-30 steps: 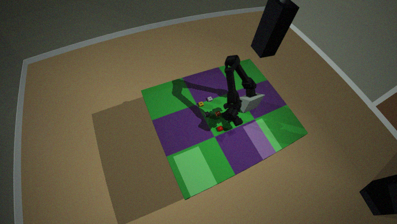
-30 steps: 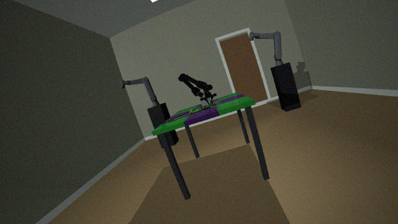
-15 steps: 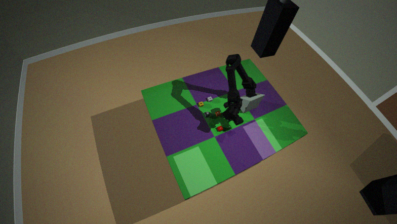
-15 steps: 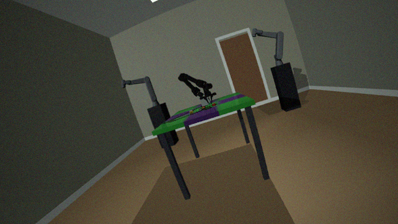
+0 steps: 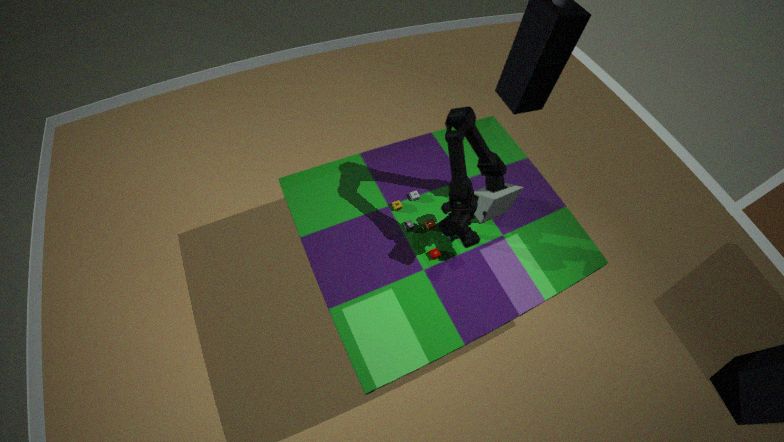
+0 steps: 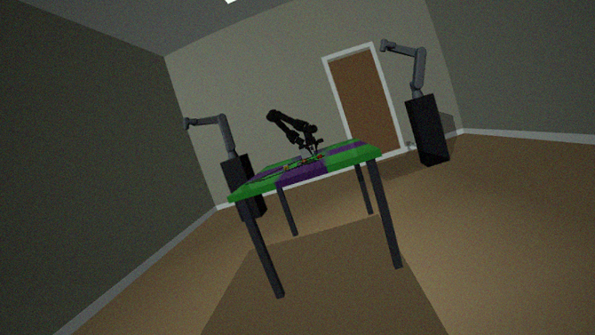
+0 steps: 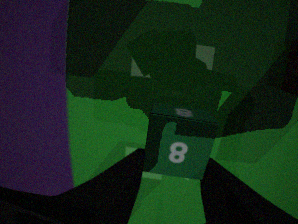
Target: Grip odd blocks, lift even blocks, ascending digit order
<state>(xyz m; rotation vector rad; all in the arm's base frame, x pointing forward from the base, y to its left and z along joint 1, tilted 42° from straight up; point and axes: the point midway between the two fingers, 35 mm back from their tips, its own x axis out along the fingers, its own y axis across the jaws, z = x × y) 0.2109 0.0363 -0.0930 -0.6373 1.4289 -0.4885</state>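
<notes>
Now: the yellow block 160 mm ahead of my gripper tip, 200 mm to the right of it and 10 mm below it. The rest, counted from my gripper tip: grey block: 150 mm ahead, 100 mm to the right, 10 mm below; white block: 70 mm ahead, 220 mm to the right, 10 mm below; red block: 100 mm ahead, 40 mm to the left, 10 mm below.
</notes>
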